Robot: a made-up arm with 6 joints.
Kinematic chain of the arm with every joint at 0, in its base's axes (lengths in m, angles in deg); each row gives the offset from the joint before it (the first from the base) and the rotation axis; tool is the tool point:
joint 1: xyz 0 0 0.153 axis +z
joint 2: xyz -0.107 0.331 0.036 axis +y
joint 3: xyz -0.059 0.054 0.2 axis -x
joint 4: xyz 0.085 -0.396 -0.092 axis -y
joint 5: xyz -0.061 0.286 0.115 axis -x
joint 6: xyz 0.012 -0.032 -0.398 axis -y
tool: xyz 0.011 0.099 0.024
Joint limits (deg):
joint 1: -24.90..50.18
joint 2: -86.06..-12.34
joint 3: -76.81..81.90
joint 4: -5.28..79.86
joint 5: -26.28..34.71
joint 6: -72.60..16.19
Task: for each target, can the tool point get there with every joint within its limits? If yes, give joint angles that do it. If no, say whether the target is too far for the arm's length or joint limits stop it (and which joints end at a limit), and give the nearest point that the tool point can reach.
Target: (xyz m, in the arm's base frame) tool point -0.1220 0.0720 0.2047
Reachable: yes | joints -10.68 -49.60 44.32 2.29 12.06 8.40
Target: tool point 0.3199 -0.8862 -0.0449
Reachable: no: joint limits stop it (at a limit: joint 1, joint 2, joint 4, joint 5, joint 6) | nearest point -0.1902 -0.3149 0.1866 | short by 0.800 m
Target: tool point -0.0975 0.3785 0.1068
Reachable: yes | joints 23.53 -56.61 -11.11 4.16 4.37 -63.69
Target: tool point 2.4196 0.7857 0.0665
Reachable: no: too far | nearest point 0.3905 0.4867 0.2282 | short by 2.057 m
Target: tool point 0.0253 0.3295 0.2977
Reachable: yes | joints -0.17 -68.02 24.46 44.21 -17.49 7.96
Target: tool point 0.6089 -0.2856 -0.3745
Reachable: no: joint limits stop it (at a limit: joint 1, joint 2, joint 5, joint 6) | nearest point 0.2172 0.1561 0.0779 | short by 0.744 m
